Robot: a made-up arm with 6 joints.
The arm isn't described. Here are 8 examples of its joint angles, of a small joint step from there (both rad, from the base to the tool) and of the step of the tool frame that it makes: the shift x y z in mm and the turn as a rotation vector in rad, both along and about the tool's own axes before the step.
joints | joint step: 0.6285 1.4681 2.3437 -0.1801 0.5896 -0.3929 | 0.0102 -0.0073 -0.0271 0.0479 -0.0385 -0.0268
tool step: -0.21 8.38 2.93 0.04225 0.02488 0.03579
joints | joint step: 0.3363 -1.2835 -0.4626 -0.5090 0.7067 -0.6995 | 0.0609 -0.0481 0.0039 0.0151 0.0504 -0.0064
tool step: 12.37 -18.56 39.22 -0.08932 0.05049 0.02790
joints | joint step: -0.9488 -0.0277 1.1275 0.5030 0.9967 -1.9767 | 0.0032 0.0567 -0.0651 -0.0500 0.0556 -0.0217
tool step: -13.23 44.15 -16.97 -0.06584 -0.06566 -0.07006
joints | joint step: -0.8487 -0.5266 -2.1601 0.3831 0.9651 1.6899 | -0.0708 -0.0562 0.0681 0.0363 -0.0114 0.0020
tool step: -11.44 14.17 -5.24 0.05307 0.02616 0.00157
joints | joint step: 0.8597 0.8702 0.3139 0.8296 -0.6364 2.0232 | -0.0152 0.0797 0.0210 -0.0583 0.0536 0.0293
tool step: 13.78 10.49 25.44 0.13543 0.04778 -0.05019
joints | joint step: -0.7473 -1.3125 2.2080 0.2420 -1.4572 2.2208 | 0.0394 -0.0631 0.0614 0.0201 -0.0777 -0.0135
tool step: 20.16 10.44 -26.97 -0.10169 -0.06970 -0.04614
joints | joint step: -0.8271 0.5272 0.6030 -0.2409 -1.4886 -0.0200 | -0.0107 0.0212 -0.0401 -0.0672 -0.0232 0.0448
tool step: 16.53 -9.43 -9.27 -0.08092 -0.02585 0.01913
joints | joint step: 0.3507 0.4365 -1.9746 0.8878 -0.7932 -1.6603 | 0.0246 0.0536 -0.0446 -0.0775 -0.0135 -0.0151
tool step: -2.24 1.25 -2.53 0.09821 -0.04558 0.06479
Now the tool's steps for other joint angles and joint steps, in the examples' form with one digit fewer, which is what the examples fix.
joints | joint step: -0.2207 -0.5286 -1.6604 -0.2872 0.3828 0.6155 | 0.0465 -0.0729 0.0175 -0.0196 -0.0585 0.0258
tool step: -11.6 5.9 11.9 -0.0496 -0.0054 -0.0347
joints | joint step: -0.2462 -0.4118 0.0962 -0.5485 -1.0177 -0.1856 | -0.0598 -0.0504 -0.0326 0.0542 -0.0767 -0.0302
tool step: 31.3 26.2 -2.1 0.0915 -0.0191 -0.0333
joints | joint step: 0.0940 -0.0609 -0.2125 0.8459 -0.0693 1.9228 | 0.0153 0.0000 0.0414 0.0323 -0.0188 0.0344
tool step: 5.6 -7.0 0.4 -0.0334 0.0251 -0.0703
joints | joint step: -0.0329 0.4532 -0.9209 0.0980 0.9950 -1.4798 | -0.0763 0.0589 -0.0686 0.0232 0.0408 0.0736
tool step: -21.9 18.8 -28.9 -0.0570 -0.0112 -0.0892
